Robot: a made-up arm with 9 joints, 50 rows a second.
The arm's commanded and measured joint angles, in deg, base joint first. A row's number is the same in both.
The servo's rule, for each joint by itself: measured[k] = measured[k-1] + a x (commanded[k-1-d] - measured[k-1]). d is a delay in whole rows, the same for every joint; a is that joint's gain. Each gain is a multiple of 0.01, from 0.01 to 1. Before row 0 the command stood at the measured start. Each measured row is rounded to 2 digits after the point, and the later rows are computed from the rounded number. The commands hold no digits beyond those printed.
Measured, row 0:
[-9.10, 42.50, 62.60, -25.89, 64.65, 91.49, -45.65, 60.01, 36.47]
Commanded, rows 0 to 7:
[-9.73, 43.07, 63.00, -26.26, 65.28, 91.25, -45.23, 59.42, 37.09]
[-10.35, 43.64, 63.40, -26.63, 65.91, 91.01, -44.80, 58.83, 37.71]
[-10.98, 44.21, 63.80, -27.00, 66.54, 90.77, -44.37, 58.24, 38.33]
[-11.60, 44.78, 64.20, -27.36, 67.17, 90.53, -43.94, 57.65, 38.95]
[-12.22, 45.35, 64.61, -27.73, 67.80, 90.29, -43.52, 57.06, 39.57]
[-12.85, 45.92, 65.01, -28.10, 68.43, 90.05, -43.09, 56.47, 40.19]
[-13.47, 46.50, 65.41, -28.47, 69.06, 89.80, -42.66, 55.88, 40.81]
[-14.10, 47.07, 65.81, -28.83, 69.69, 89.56, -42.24, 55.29, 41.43]
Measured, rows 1 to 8:
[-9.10, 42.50, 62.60, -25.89, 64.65, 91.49, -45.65, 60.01, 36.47]
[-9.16, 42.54, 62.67, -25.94, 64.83, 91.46, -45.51, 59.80, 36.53]
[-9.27, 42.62, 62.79, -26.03, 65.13, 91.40, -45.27, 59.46, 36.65]
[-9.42, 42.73, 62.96, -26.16, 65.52, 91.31, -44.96, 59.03, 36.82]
[-9.62, 42.87, 63.17, -26.32, 65.98, 91.20, -44.61, 58.55, 37.03]
[-9.85, 43.04, 63.41, -26.50, 66.49, 91.07, -44.24, 58.03, 37.28]
[-10.12, 43.24, 63.68, -26.71, 67.03, 90.93, -43.85, 57.48, 37.57]
[-10.42, 43.47, 63.97, -26.94, 67.60, 90.77, -43.45, 56.92, 37.89]
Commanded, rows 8 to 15:
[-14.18, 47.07, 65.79, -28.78, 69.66, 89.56, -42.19, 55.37, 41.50]
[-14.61, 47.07, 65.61, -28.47, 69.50, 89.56, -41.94, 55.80, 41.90]
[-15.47, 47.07, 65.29, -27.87, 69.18, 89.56, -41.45, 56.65, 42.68]
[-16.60, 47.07, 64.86, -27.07, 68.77, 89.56, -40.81, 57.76, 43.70]
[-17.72, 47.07, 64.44, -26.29, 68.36, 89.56, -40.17, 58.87, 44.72]
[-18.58, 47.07, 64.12, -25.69, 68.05, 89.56, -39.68, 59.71, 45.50]
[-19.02, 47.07, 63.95, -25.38, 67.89, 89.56, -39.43, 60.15, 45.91]
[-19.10, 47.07, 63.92, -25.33, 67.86, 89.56, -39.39, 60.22, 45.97]
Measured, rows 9 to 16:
[-10.75, 43.72, 64.28, -27.19, 68.19, 90.60, -43.04, 56.35, 38.24]
[-11.06, 43.95, 64.54, -27.40, 68.60, 90.45, -42.75, 56.01, 38.57]
[-11.38, 44.17, 64.72, -27.54, 68.85, 90.33, -42.47, 55.94, 38.90]
[-11.75, 44.37, 64.82, -27.58, 68.94, 90.22, -42.12, 56.19, 39.28]
[-12.19, 44.56, 64.83, -27.51, 68.89, 90.13, -41.67, 56.74, 39.72]
[-12.69, 44.74, 64.76, -27.35, 68.74, 90.05, -41.16, 57.49, 40.22]
[-13.22, 44.90, 64.65, -27.13, 68.55, 89.98, -40.66, 58.27, 40.75]
[-13.74, 45.05, 64.53, -26.90, 68.37, 89.92, -40.24, 58.93, 41.27]

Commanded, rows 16 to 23:
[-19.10, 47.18, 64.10, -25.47, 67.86, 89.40, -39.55, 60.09, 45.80]
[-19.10, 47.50, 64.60, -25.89, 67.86, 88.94, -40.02, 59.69, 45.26]
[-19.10, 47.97, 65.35, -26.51, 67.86, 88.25, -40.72, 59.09, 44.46]
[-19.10, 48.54, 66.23, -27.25, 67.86, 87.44, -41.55, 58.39, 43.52]
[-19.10, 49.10, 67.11, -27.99, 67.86, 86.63, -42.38, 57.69, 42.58]
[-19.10, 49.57, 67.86, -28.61, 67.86, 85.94, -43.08, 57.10, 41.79]
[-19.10, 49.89, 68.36, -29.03, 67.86, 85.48, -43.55, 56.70, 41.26]
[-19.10, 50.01, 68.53, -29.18, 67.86, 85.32, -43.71, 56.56, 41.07]
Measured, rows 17 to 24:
[-14.22, 45.19, 64.43, -26.70, 68.23, 89.87, -39.95, 59.38, 41.74]
[-14.66, 45.33, 64.37, -26.54, 68.13, 89.80, -39.81, 59.63, 42.15]
[-15.06, 45.48, 64.41, -26.46, 68.05, 89.68, -39.88, 59.65, 42.46]
[-15.42, 45.65, 64.57, -26.47, 68.00, 89.48, -40.17, 59.45, 42.66]
[-15.75, 45.85, 64.85, -26.57, 67.96, 89.19, -40.64, 59.08, 42.75]
[-16.05, 46.08, 65.23, -26.75, 67.93, 88.83, -41.23, 58.59, 42.73]
[-16.32, 46.32, 65.68, -26.99, 67.91, 88.43, -41.86, 58.07, 42.64]
[-16.57, 46.57, 66.14, -27.26, 67.90, 88.02, -42.43, 57.59, 42.50]

